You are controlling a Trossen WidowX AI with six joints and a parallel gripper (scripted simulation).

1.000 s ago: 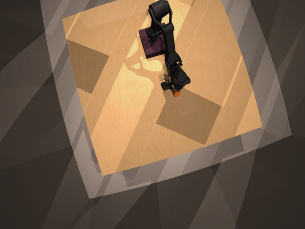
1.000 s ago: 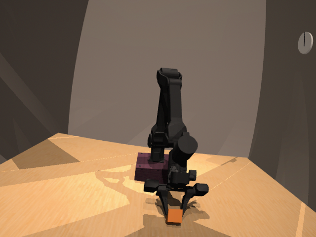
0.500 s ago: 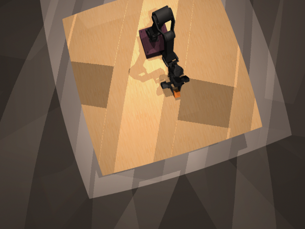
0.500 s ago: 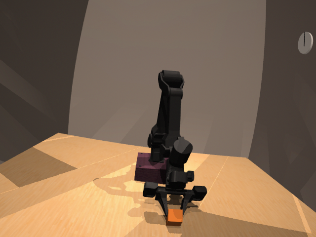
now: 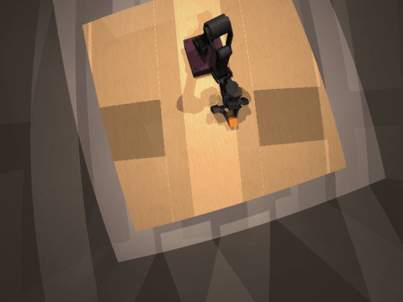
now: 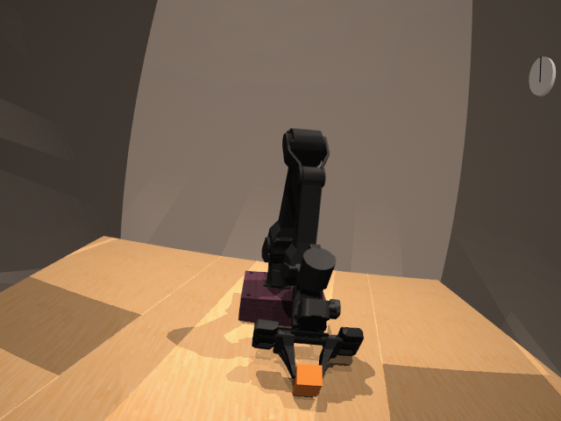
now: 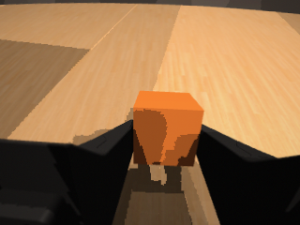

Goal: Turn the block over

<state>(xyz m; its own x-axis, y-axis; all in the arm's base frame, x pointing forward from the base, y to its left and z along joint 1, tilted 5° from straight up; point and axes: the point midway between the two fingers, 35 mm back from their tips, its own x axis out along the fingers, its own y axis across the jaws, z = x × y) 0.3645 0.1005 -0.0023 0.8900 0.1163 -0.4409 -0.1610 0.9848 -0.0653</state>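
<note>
The block lies 1 cm below my gripper tip.
</note>
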